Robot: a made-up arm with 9 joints.
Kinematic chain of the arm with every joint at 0, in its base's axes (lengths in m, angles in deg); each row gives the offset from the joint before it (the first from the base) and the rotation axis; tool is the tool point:
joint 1: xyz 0 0 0.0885 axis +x
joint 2: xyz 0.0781 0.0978 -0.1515 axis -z
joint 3: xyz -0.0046 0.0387 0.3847 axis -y
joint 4: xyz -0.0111 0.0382 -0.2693 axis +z
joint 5: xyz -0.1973 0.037 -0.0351 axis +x
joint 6: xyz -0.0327 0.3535 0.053 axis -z
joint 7: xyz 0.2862 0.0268 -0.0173 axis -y
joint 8: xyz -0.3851 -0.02 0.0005 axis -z
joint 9: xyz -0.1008 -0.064 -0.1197 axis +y
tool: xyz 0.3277 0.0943 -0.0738
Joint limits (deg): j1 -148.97..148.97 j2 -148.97..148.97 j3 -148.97..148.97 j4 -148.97..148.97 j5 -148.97..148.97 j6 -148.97..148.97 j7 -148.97..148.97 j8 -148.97..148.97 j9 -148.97..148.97
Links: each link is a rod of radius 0.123 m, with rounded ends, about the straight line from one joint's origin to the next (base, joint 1, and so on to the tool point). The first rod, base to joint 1, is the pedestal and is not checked.
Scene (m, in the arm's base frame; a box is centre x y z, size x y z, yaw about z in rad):
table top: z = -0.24
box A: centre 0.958 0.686 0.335 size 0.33 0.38 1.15 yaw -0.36
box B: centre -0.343 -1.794 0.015 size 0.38 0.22 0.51 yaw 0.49
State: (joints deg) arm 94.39 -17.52 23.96 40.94 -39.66 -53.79 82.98 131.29 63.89
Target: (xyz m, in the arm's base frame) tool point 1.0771 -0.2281 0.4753
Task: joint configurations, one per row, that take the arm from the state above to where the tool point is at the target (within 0.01 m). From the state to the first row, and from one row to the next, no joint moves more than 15 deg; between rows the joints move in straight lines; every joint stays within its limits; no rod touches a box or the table.
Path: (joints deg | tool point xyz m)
1: 103.44 -25.12 34.37 35.49 -54.11 -43.32 95.25 124.76 69.95 | 0.4620 0.5059 1.1208
2: 112.49 -32.73 44.78 30.04 -68.57 -32.84 107.53 118.24 76.02 | 0.6309 -0.0060 1.2008
3: 121.55 -40.33 55.19 24.60 -83.02 -22.37 119.80 111.71 82.08 | 0.6611 -0.5298 1.0698
4: 130.60 -47.93 65.60 19.15 -97.48 -11.89 132.07 105.19 88.15 | 0.5877 -0.9341 0.7623
5: 126.28 -37.92 64.71 22.59 -88.53 -14.88 118.76 111.69 78.94 | 0.7336 -0.8096 0.7503
6: 121.95 -27.90 63.82 26.03 -79.59 -17.86 105.44 118.19 69.73 | 0.8809 -0.6494 0.7020
7: 117.63 -17.89 62.93 29.48 -70.64 -20.85 92.12 124.69 60.51 | 1.0053 -0.4521 0.6112
8: 113.31 -7.87 62.04 32.92 -61.70 -23.83 78.80 131.19 51.30 | 1.0771 -0.2281 0.4753

